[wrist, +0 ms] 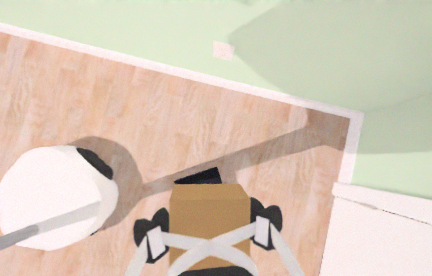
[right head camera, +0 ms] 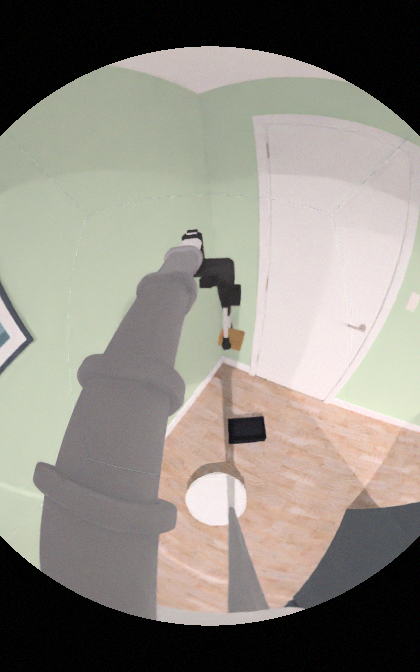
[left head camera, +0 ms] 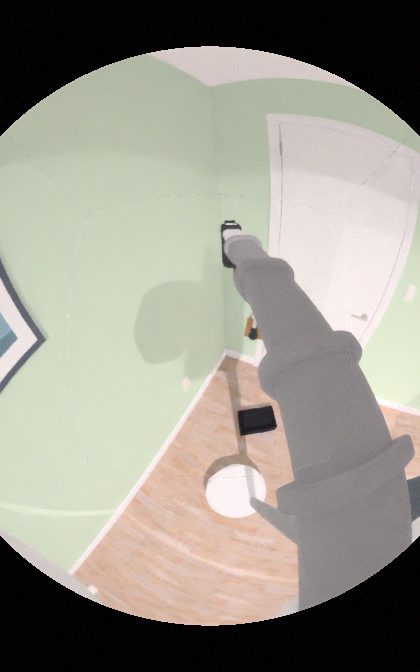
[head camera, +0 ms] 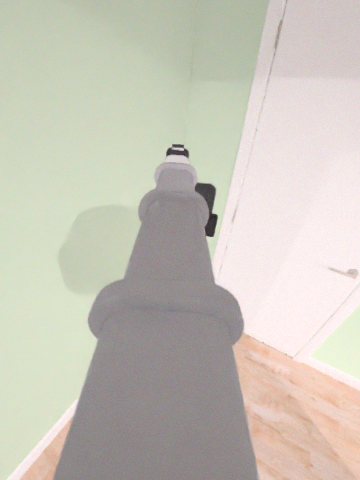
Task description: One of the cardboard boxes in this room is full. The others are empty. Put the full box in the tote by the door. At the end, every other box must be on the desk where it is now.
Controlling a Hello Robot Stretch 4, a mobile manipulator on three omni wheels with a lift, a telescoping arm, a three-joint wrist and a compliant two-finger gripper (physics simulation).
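Frame: origin at the robot's base, x left, y back, z up, level; metres.
Seen in the pictures: gripper, fingertip midpoint: (wrist: 208, 219).
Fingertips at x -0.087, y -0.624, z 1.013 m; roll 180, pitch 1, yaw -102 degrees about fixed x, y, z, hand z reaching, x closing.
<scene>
A point is followed by its place in that frame.
A brown cardboard box (left head camera: 248, 327) (right head camera: 237, 340) (wrist: 210, 212) @(z 1.064, x -0.072, y -0.630 m) is held between the two fingers of my gripper (right head camera: 230, 335) (wrist: 208, 219) @(z 1.013, x -0.087, y -0.624 m), which is shut on it. In the wrist view the fingertips press the box's left and right sides. The arm is stretched far out and holds the box up off the floor, near the room corner beside the door. The black tote (left head camera: 257, 420) (right head camera: 247, 430) (wrist: 201, 177) @(z -0.025, x -0.110, y -0.582 m) stands on the floor; in the wrist view the box hides most of it. The box's contents and the other boxes do not show.
The white door (head camera: 300, 175) @(z 1.311, x -0.607, y -1.031 m) (left head camera: 320, 210) (right head camera: 310, 240) is right of the corner. My white round base (left head camera: 235, 492) (right head camera: 216, 500) (wrist: 50, 200) @(z 0.187, x -0.010, y -0.008 m) is nearer than the tote. A dark grey surface (right head camera: 370, 550) is at the lower right. A framed picture (left head camera: 30, 336) hangs at left.
</scene>
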